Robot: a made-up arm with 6 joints.
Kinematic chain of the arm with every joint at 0, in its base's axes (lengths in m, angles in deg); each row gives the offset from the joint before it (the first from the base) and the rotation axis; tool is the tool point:
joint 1: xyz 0 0 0.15 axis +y
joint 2: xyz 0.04 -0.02 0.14 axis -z
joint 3: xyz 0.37 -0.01 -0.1 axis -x
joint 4: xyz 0.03 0 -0.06 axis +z
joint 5: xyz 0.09 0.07 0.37 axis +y
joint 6: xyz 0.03 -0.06 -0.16 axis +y
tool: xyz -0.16 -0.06 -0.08
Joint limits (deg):
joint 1: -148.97..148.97
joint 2: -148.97..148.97
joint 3: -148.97..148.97
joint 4: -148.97..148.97
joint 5: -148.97..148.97
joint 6: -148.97..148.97
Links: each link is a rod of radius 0.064 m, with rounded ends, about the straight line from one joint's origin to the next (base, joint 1, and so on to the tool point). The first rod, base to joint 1, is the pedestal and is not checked.
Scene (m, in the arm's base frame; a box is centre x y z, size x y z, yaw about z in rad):
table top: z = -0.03
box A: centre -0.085 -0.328 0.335 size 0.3 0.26 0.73 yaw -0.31
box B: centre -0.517 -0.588 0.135 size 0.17 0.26 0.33 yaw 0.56
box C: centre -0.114 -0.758 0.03 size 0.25 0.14 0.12 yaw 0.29
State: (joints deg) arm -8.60 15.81 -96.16 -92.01 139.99 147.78
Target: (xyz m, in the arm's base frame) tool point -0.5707 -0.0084 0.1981
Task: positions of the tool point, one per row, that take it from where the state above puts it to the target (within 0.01 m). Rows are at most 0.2 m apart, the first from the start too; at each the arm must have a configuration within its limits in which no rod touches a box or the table.
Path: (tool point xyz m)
1: 0.3392 -0.2848 0.3270
2: 0.3293 -0.2008 0.4412
3: 0.2705 -0.1034 0.5436
4: 0.1685 0.0024 0.6133
5: 0.0374 0.1104 0.6323
6: -0.1008 0.2127 0.5893
7: -0.2204 0.3004 0.4834
8: -0.3166 0.2372 0.4855
9: -0.4235 0.1602 0.4402
10: -0.5165 0.0758 0.3417
11: -0.5707 -0.0084 0.1982

